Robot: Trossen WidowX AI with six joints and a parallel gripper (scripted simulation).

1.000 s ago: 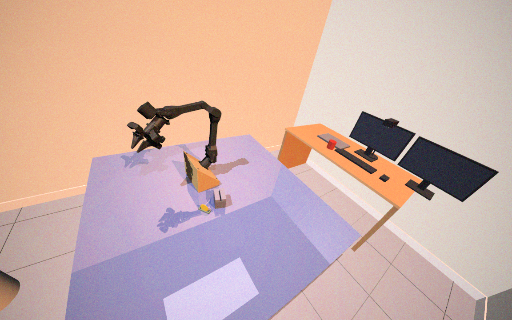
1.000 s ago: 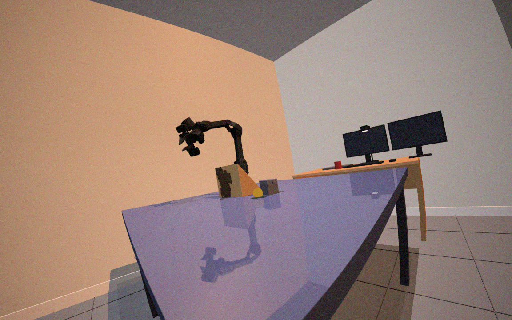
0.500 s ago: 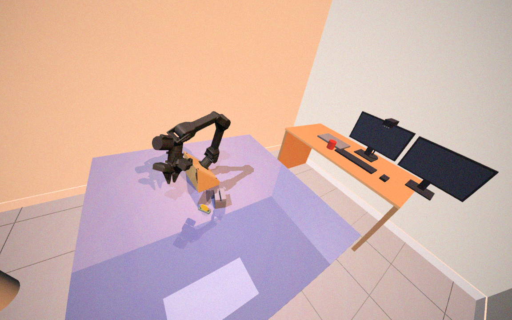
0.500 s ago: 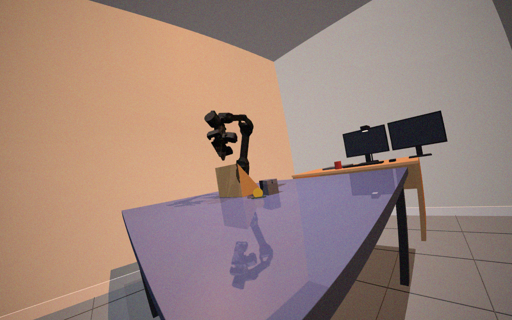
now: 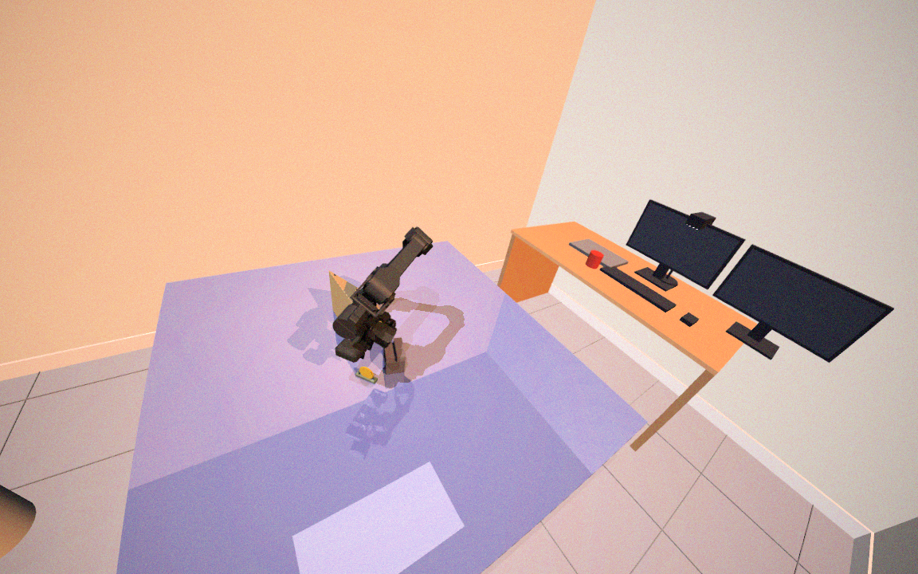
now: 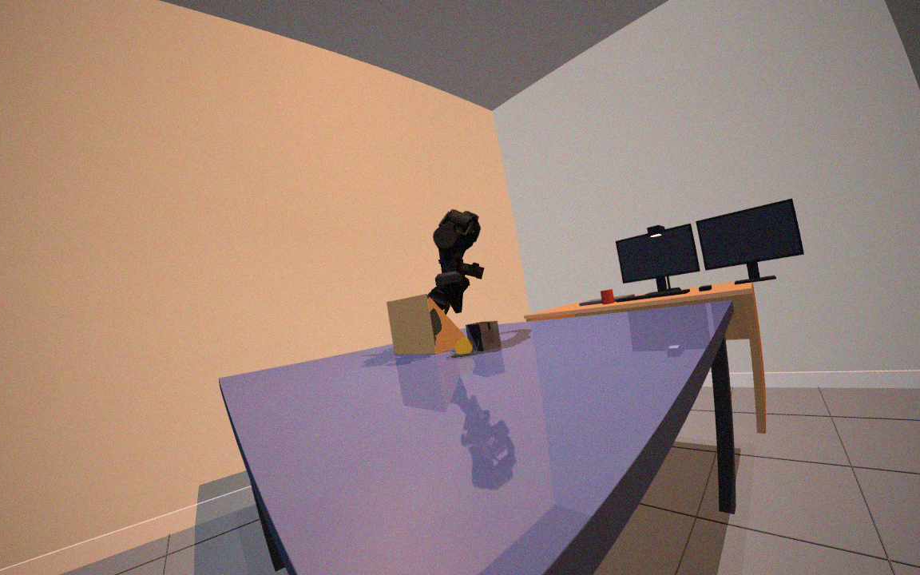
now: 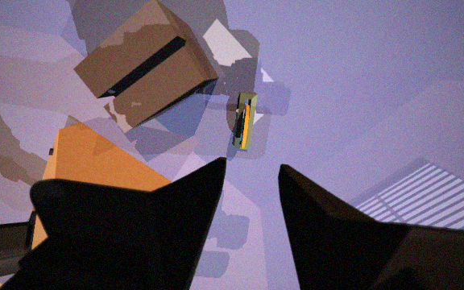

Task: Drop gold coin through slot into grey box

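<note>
The gold coin lies 9 cm below my gripper tip.
</note>
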